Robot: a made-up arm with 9 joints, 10 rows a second.
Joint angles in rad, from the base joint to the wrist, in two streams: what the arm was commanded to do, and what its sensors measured. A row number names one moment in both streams.
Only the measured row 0 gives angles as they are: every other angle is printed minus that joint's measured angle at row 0.
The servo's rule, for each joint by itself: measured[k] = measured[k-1] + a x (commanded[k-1-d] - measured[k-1]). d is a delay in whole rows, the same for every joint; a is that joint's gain. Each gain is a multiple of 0.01, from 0.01 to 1. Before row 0 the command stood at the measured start. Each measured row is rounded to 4 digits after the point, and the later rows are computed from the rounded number. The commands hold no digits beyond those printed.
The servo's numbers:
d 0
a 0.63 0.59 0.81 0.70 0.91 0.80 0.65 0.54 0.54
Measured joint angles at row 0:
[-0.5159 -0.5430 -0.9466 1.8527 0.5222 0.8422 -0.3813 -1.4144 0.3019]
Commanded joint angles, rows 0 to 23:
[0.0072 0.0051 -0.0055 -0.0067 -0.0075 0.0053 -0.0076 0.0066 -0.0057]
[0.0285 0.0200 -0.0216 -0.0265 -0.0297 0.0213 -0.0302 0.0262 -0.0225]
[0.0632 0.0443 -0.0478 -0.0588 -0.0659 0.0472 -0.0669 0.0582 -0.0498]
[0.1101 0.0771 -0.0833 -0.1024 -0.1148 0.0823 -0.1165 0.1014 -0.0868]
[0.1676 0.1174 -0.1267 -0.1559 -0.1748 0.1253 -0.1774 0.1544 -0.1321]
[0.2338 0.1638 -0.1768 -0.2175 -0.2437 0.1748 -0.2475 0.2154 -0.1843]
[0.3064 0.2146 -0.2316 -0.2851 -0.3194 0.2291 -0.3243 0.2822 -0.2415]
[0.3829 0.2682 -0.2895 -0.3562 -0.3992 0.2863 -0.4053 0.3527 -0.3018]
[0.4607 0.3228 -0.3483 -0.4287 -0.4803 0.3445 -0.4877 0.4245 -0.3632]
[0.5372 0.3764 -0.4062 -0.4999 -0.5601 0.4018 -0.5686 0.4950 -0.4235]
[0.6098 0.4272 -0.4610 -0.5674 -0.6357 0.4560 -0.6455 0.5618 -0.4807]
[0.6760 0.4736 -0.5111 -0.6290 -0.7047 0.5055 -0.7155 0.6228 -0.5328]
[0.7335 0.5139 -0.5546 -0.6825 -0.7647 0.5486 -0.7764 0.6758 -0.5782]
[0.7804 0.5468 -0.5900 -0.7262 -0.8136 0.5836 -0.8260 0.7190 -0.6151]
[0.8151 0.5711 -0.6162 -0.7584 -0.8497 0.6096 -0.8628 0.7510 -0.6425]
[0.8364 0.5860 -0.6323 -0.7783 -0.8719 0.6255 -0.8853 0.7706 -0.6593]
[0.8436 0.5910 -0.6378 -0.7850 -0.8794 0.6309 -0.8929 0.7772 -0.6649]
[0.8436 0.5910 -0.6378 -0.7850 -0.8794 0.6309 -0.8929 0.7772 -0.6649]
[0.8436 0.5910 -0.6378 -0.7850 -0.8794 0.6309 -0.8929 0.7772 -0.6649]
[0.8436 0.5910 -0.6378 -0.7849 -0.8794 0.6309 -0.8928 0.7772 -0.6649]
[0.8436 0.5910 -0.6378 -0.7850 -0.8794 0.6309 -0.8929 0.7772 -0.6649]
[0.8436 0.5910 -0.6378 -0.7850 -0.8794 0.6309 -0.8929 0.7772 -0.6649]
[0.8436 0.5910 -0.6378 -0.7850 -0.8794 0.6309 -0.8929 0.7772 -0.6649]
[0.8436 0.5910 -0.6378 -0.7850 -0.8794 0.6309 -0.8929 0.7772 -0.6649]
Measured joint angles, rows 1 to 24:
[0.0045 0.0030 -0.0045 -0.0047 -0.0068 0.0042 -0.0049 0.0036 -0.0031]
[0.0196 0.0130 -0.0184 -0.0200 -0.0276 0.0179 -0.0213 0.0158 -0.0136]
[0.0471 0.0315 -0.0422 -0.0472 -0.0625 0.0413 -0.0509 0.0387 -0.0331]
[0.0868 0.0584 -0.0755 -0.0858 -0.1101 0.0741 -0.0935 0.0726 -0.0621]
[0.1377 0.0932 -0.1170 -0.1349 -0.1690 0.1151 -0.1480 0.1168 -0.0999]
[0.1982 0.1349 -0.1654 -0.1927 -0.2370 0.1629 -0.2127 0.1700 -0.1455]
[0.2664 0.1819 -0.2190 -0.2574 -0.3120 0.2159 -0.2852 0.2306 -0.1973]
[0.3398 0.2328 -0.2761 -0.3266 -0.3914 0.2722 -0.3633 0.2965 -0.2537]
[0.4160 0.2859 -0.3346 -0.3981 -0.4723 0.3300 -0.4442 0.3656 -0.3128]
[0.4924 0.3393 -0.3926 -0.4694 -0.5522 0.3874 -0.5251 0.4355 -0.3726]
[0.5664 0.3912 -0.4480 -0.5380 -0.6282 0.4423 -0.6034 0.5037 -0.4310]
[0.6354 0.4398 -0.4991 -0.6017 -0.6978 0.4929 -0.6763 0.5680 -0.4860]
[0.6972 0.4835 -0.5441 -0.6583 -0.7587 0.5375 -0.7414 0.6262 -0.5358]
[0.7496 0.5208 -0.5813 -0.7058 -0.8087 0.5744 -0.7964 0.6763 -0.5786]
[0.7909 0.5505 -0.6096 -0.7426 -0.8460 0.6026 -0.8396 0.7166 -0.6131]
[0.8196 0.5714 -0.6280 -0.7676 -0.8696 0.6209 -0.8693 0.7458 -0.6380]
[0.8347 0.5830 -0.6359 -0.7798 -0.8785 0.6289 -0.8846 0.7628 -0.6525]
[0.8403 0.5877 -0.6374 -0.7834 -0.8793 0.6305 -0.8900 0.7706 -0.6592]
[0.8424 0.5896 -0.6377 -0.7845 -0.8794 0.6308 -0.8919 0.7742 -0.6623]
[0.8432 0.5904 -0.6378 -0.7848 -0.8794 0.6309 -0.8925 0.7758 -0.6637]
[0.8435 0.5908 -0.6378 -0.7849 -0.8794 0.6309 -0.8928 0.7766 -0.6643]
[0.8436 0.5909 -0.6378 -0.7850 -0.8794 0.6309 -0.8929 0.7769 -0.6646]
[0.8436 0.5910 -0.6378 -0.7850 -0.8794 0.6309 -0.8929 0.7771 -0.6648]
[0.8436 0.5910 -0.6378 -0.7850 -0.8794 0.6309 -0.8929 0.7772 -0.6649]

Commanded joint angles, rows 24 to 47:
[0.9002 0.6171 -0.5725 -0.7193 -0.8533 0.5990 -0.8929 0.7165 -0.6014]
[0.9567 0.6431 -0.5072 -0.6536 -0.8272 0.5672 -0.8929 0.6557 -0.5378]
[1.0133 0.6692 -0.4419 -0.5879 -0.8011 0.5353 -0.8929 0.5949 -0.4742]
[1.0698 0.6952 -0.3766 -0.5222 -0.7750 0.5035 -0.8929 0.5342 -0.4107]
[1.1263 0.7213 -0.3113 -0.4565 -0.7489 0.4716 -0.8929 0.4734 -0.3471]
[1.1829 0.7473 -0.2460 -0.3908 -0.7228 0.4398 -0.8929 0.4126 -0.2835]
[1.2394 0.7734 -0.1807 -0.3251 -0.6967 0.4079 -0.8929 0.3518 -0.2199]
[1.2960 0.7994 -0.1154 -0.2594 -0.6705 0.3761 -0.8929 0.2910 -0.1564]
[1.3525 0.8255 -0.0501 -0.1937 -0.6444 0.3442 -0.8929 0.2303 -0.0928]
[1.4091 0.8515 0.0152 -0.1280 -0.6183 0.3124 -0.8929 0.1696 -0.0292]
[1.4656 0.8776 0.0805 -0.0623 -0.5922 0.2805 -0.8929 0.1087 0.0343]
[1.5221 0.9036 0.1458 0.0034 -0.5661 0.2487 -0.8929 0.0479 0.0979]
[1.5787 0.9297 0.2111 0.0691 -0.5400 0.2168 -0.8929 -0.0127 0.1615]
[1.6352 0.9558 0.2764 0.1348 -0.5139 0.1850 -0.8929 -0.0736 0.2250]
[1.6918 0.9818 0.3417 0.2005 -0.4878 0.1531 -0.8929 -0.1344 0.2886]
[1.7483 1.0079 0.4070 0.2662 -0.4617 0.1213 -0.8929 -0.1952 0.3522]
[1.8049 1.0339 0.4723 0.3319 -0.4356 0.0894 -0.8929 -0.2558 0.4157]
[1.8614 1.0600 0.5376 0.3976 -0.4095 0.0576 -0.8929 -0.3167 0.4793]
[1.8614 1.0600 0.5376 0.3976 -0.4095 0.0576 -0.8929 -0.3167 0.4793]
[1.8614 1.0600 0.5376 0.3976 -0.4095 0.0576 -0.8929 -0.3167 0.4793]
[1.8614 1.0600 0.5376 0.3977 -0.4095 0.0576 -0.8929 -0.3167 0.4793]
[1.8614 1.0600 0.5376 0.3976 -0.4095 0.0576 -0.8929 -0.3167 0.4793]
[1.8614 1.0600 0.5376 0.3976 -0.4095 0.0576 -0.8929 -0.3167 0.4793]
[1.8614 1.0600 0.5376 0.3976 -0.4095 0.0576 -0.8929 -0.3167 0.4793]
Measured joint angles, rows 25 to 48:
[0.8793 0.6064 -0.5849 -0.7390 -0.8556 0.6054 -0.8929 0.7444 -0.6306]
[0.9281 0.6281 -0.5220 -0.6792 -0.8298 0.5748 -0.8929 0.6965 -0.5805]
[0.9818 0.6523 -0.4571 -0.6153 -0.8037 0.5432 -0.8929 0.6416 -0.5231]
[1.0372 0.6776 -0.3919 -0.5501 -0.7776 0.5114 -0.8929 0.5836 -0.4624]
[1.0933 0.7034 -0.3266 -0.4846 -0.7515 0.4796 -0.8929 0.5241 -0.4001]
[1.1497 0.7293 -0.2613 -0.4189 -0.7254 0.4478 -0.8929 0.4639 -0.3371]
[1.2062 0.7553 -0.1960 -0.3532 -0.6993 0.4159 -0.8929 0.4034 -0.2738]
[1.2628 0.7813 -0.1307 -0.2875 -0.6731 0.3841 -0.8929 0.3427 -0.2104]
[1.3193 0.8074 -0.0654 -0.2218 -0.6470 0.3522 -0.8929 0.2820 -0.1469]
[1.3759 0.8334 -0.0001 -0.1561 -0.6209 0.3204 -0.8929 0.2213 -0.0833]
[1.4324 0.8595 0.0652 -0.0904 -0.5948 0.2885 -0.8929 0.1605 -0.0198]
[1.4889 0.8855 0.1305 -0.0247 -0.5687 0.2567 -0.8929 0.0997 0.0438]
[1.5455 0.9116 0.1958 0.0410 -0.5426 0.2248 -0.8929 0.0390 0.1074]
[1.6020 0.9377 0.2611 0.1067 -0.5165 0.1930 -0.8929 -0.0218 0.1709]
[1.6586 0.9637 0.3264 0.1724 -0.4904 0.1611 -0.8929 -0.0826 0.2345]
[1.7151 0.9898 0.3917 0.2381 -0.4643 0.1293 -0.8929 -0.1434 0.2981]
[1.7717 1.0158 0.4570 0.3038 -0.4382 0.0974 -0.8929 -0.2041 0.3616]
[1.8282 1.0419 0.5223 0.3695 -0.4121 0.0656 -0.8929 -0.2649 0.4252]
[1.8491 1.0526 0.5347 0.3892 -0.4097 0.0592 -0.8929 -0.2929 0.4544]
[1.8568 1.0570 0.5370 0.3951 -0.4095 0.0579 -0.8929 -0.3058 0.4678]
[1.8597 1.0588 0.5375 0.3969 -0.4095 0.0577 -0.8929 -0.3117 0.4740]
[1.8608 1.0595 0.5376 0.3974 -0.4095 0.0576 -0.8929 -0.3144 0.4769]
[1.8612 1.0598 0.5376 0.3975 -0.4095 0.0576 -0.8929 -0.3156 0.4782]
[1.8613 1.0599 0.5376 0.3976 -0.4095 0.0576 -0.8929 -0.3162 0.4788]

